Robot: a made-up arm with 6 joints. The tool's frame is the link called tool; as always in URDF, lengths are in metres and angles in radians.
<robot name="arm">
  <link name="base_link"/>
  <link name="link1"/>
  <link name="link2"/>
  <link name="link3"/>
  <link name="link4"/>
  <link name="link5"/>
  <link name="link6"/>
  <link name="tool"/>
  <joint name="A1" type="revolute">
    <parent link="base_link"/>
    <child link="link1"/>
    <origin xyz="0.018 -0.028 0.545" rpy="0 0 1.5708"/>
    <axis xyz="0 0 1"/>
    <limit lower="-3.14" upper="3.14"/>
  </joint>
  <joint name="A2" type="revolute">
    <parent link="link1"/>
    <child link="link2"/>
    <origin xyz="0.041 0.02 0.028" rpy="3.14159 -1.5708 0"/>
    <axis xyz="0 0 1"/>
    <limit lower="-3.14" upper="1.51"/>
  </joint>
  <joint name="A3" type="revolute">
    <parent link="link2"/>
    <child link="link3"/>
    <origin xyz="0.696 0.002 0.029" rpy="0 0 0"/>
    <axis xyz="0 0 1"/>
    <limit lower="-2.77" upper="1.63"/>
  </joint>
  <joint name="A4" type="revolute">
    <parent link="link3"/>
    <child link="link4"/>
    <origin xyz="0.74 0.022 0.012" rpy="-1.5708 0 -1.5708"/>
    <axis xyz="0 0 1"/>
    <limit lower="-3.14" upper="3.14"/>
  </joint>
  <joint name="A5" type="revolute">
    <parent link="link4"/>
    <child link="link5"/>
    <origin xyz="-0.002 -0.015 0.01" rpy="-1.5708 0 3.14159"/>
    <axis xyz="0 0 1"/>
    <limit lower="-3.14" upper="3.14"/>
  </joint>
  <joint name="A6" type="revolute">
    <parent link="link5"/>
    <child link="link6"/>
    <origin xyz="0.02 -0.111 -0.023" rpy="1.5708 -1.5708 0"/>
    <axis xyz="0 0 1"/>
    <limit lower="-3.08" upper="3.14"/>
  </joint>
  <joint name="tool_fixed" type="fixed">
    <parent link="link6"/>
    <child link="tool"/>
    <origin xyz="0.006 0.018 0.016" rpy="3.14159 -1.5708 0"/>
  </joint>
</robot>
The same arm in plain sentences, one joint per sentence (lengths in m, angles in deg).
The arm has six revolute joints in a row. What follows holds with every joint at zero, and every direction is one of the base frame's.
Joint 1 lies 0.018 m along +x and 0.028 m along -y and 0.545 m along +z from the base frame's origin and turns about +z, from -179.91 to 179.91 deg.
Joint 2 lies 0.02 m along -x and 0.041 m along +y and 0.028 m along +z from joint 1 and turns about +y, from -179.91 to 86.52 deg.
Joint 3 lies 0.002 m along +x and 0.029 m along +y and 0.696 m along +z from joint 2 and turns about +y, from -158.71 to 93.39 deg.
Joint 4 lies 0.022 m along +x and 0.012 m along +y and 0.74 m along +z from joint 3 and turns about +z, from -179.91 to 179.91 deg.
Joint 5 lies 0.002 m along +x and 0.015 m along +y and 0.01 m along +z from joint 4 and turns about +y, from -179.91 to 179.91 deg.
Joint 6 lies 0.02 m along +x and 0.023 m along -y and 0.111 m along +z from joint 5 and turns about +z, from -176.47 to 179.91 deg.
The tool frame, which is the frame that the pose is given for, lies 0.018 m along -x and 0.006 m along +y and 0.016 m along +z from joint 6; its axes are the base frame's turned by roll -90, pitch -90 and yaw 0 deg (as in URDF: about the fixed x, then y, then z).

